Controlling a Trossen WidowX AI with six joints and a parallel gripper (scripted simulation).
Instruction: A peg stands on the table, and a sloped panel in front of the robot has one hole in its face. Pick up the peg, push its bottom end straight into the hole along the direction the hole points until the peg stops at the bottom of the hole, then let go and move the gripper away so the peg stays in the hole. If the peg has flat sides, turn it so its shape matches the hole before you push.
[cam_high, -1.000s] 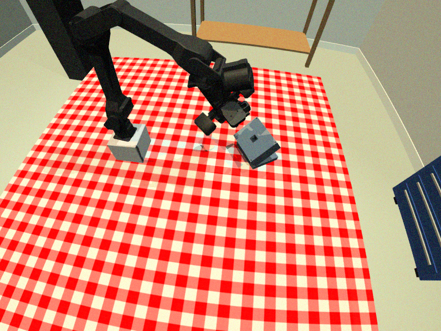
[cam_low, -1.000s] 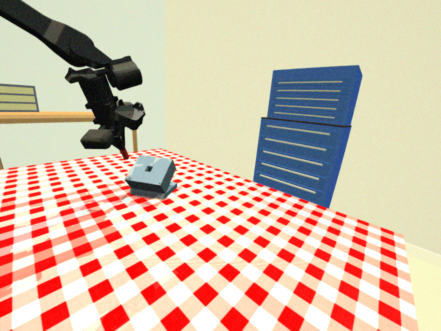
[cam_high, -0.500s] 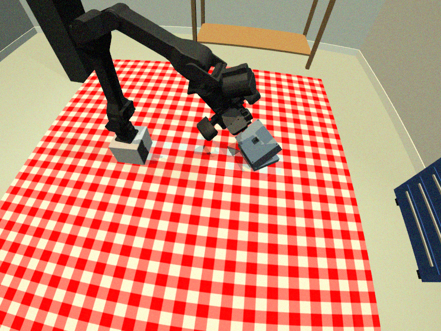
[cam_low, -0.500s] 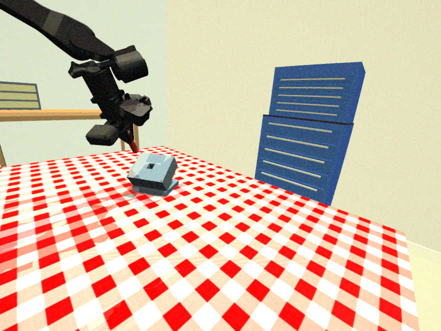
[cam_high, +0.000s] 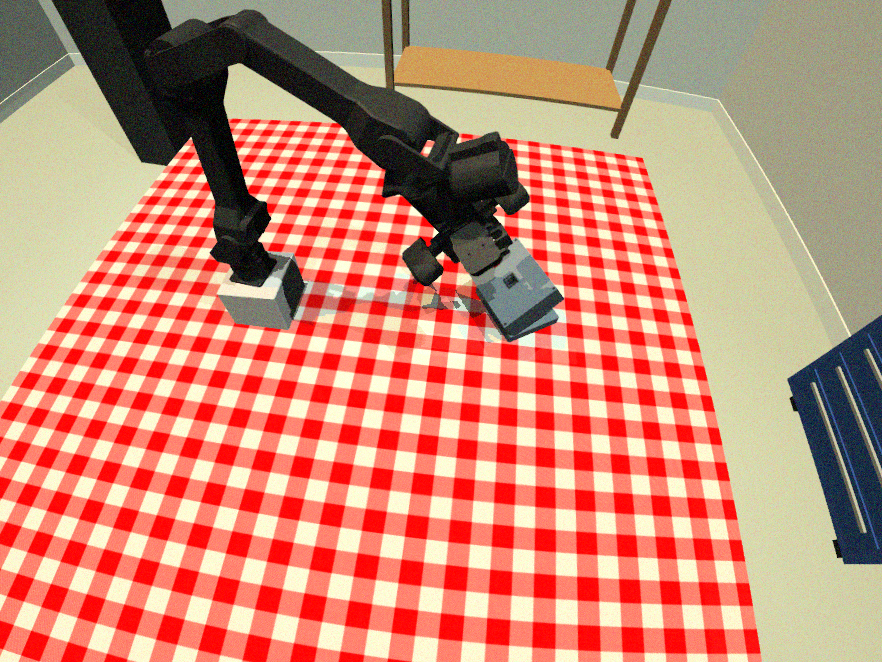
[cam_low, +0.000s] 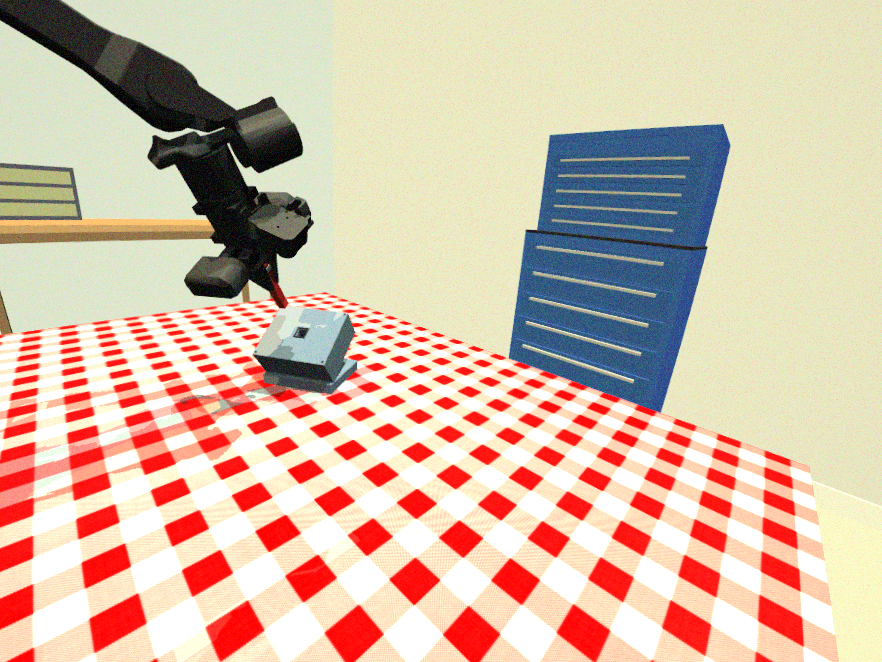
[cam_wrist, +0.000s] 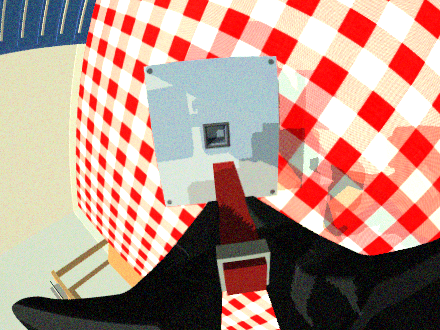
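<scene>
My gripper tip is now 60 mm short of the grey sloped panel, 40 mm to the right of it and 110 mm above it. The rest, counted from my gripper tip: dark red square peg (10 mm behind, 10 mm to the right, 10 mm above).
</scene>
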